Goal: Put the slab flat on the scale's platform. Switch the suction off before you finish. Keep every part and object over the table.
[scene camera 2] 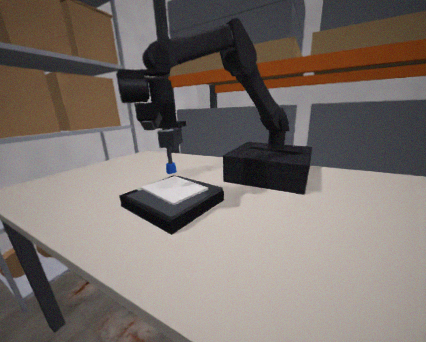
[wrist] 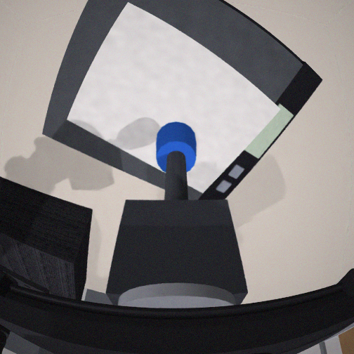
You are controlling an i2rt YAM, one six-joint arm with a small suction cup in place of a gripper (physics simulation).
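Where they show: end effector, tool point: (scene camera 2: 171, 172); arm's base, origin of the base link: (scene camera 2: 275, 149).
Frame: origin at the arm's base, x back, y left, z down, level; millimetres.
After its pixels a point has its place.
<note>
The white, square slab (scene camera 2: 175, 190) {x -425, y -147, z 53 mm} (wrist: 165, 75) lies flat on the platform of the dark scale (scene camera 2: 172, 220) {x -519, y -60, z 72 mm} (wrist: 65, 75). Dark platform shows around the slab, and in the wrist view the slab reaches close to the edge with the green display (wrist: 270, 131) and two grey buttons. My suction cup (scene camera 2: 171, 168) (wrist: 176, 147), blue, hangs above the slab with a gap between them in the scene view. It holds nothing, so it is open.
The black box-shaped arm base (scene camera 2: 265, 167) {x -167, y 23, z 27 mm} (wrist: 45, 230) stands on the table (scene camera 2: 300, 250) {x -421, y 197, z 105 mm} behind and to the right of the scale. Shelves with brown boxes stand beyond the table's left side. The table's edge runs along the front left.
</note>
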